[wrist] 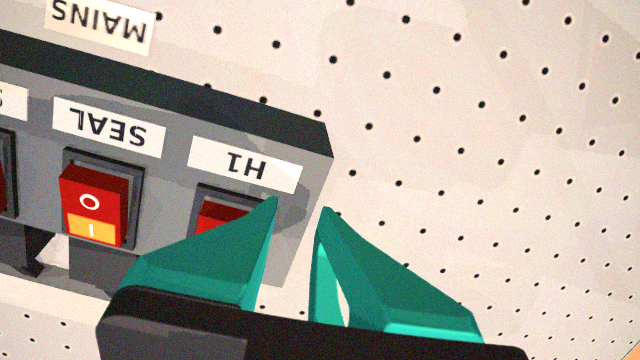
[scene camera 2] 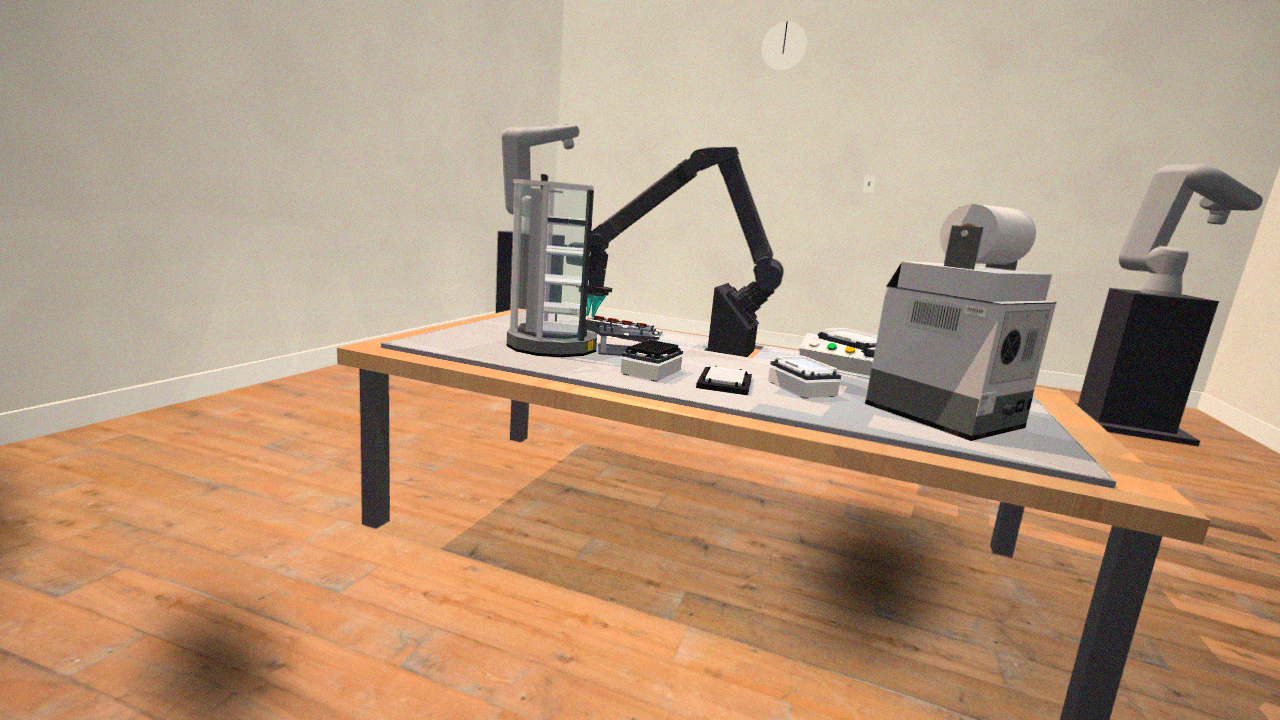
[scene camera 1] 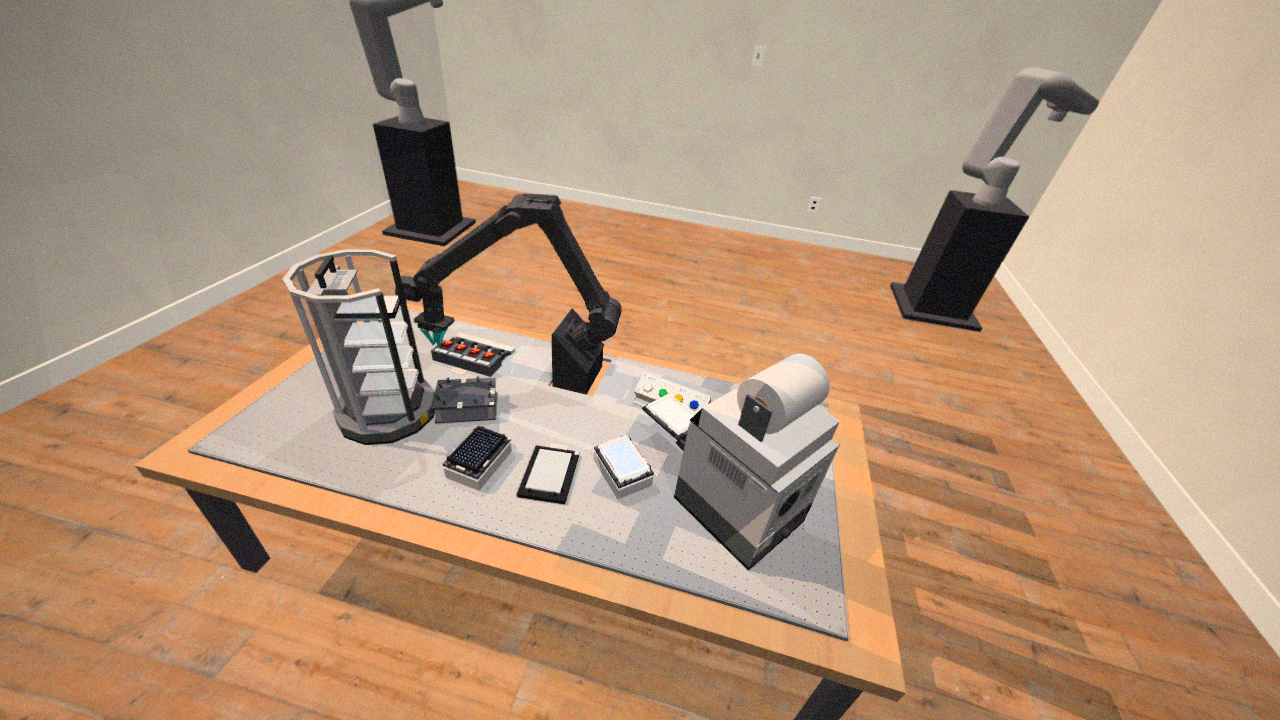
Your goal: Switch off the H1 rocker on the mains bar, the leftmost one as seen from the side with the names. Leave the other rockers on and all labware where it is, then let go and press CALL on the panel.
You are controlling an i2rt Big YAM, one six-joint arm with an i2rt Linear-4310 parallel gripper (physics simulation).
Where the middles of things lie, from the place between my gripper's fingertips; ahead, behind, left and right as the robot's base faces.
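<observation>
My hand: 180 mm below the tall rack tower (scene camera 1: 339, 296), 270 mm short of it.
</observation>
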